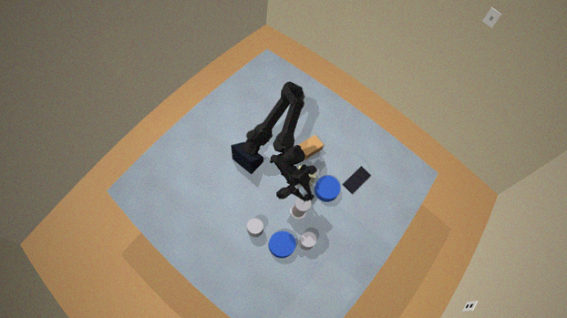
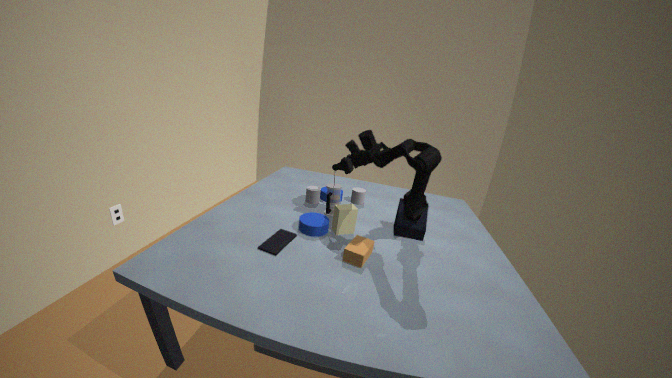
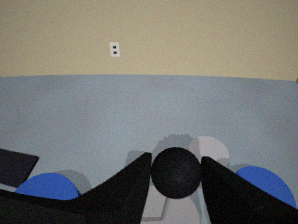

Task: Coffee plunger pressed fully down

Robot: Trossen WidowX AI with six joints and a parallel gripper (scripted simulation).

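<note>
Now: the coffee press 1 cm behind my gripper tip, 2 cm to the left of it and 11 cm below it. From my gripper tip the other things lie so: cream block 11 cm behind, 13 cm to the left, 17 cm below; then orange block 21 cm behind, 28 cm to the left, 20 cm below.
</note>
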